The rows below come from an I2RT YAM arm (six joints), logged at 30 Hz.
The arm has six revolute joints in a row. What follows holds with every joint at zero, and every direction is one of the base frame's.
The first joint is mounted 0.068 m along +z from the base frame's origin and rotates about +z.
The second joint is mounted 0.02 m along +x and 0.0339 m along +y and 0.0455 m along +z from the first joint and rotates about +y.
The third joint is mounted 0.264 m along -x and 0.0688 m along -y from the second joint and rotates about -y.
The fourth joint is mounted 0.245 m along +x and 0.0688 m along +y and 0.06 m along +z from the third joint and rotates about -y.
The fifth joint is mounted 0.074 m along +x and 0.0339 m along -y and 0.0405 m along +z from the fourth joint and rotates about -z.
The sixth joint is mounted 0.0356 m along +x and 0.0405 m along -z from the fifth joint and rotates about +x.
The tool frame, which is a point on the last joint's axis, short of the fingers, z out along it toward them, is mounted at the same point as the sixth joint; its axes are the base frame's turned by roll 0, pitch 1.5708 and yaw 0 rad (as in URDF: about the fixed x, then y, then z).
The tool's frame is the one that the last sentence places.
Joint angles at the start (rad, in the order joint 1, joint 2, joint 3, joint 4, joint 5, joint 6): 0.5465, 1.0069, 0.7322, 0.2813, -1.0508, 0.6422
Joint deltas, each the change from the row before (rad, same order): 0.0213, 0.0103, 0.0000, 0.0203, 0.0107, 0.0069; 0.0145, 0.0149, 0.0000, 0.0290, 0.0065, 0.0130; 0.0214, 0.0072, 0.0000, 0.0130, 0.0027, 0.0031; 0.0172, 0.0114, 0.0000, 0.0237, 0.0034, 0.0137; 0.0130, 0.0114, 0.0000, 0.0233, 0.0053, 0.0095; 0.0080, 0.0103, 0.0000, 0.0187, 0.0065, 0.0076; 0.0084, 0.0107, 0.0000, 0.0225, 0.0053, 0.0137; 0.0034, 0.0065, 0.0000, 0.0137, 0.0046, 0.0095; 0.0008, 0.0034, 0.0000, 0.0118, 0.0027, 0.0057; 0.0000, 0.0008, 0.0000, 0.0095, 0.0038, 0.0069; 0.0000, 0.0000, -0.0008, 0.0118, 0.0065, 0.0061; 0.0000, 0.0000, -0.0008, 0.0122, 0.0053, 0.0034; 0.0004, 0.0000, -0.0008, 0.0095, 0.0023, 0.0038; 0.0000, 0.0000, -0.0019, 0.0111, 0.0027, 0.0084
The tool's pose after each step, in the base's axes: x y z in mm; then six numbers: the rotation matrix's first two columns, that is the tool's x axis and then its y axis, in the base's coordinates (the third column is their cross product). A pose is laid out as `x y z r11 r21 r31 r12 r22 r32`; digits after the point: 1 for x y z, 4 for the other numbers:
173.3 147.0 328.3 -0.5928 -0.0153 -0.8052 -0.8045 -0.0349 0.5930
174.0 151.2 327.9 -0.5937 -0.0143 -0.8045 -0.8034 -0.0458 0.5937
172.1 155.8 327.6 -0.5920 -0.0229 -0.8056 -0.8034 -0.0627 0.5922
171.4 160.1 327.4 -0.5946 -0.0262 -0.8036 -0.8002 -0.0777 0.5947
171.4 163.7 327.1 -0.5944 -0.0258 -0.8037 -0.7995 -0.0879 0.5942
172.0 166.3 326.6 -0.5953 -0.0231 -0.8032 -0.7987 -0.0921 0.5946
172.4 169.1 326.4 -0.5987 -0.0203 -0.8007 -0.7957 -0.0987 0.5976
173.0 170.4 326.2 -0.6019 -0.0168 -0.7984 -0.7934 -0.1004 0.6003
173.5 171.0 326.6 -0.6013 -0.0120 -0.7989 -0.7941 -0.1020 0.5992
173.7 171.0 327.3 -0.6015 -0.0060 -0.7989 -0.7943 -0.1023 0.5988
173.8 171.0 328.1 -0.5997 0.0031 -0.8002 -0.7963 -0.1015 0.5964
173.9 170.9 329.0 -0.5954 0.0119 -0.8033 -0.7999 -0.1017 0.5914
173.8 170.9 329.6 -0.5931 0.0171 -0.8050 -0.8018 -0.1036 0.5885
173.7 170.8 330.0 -0.5940 0.0225 -0.8041 -0.8013 -0.1051 0.5890

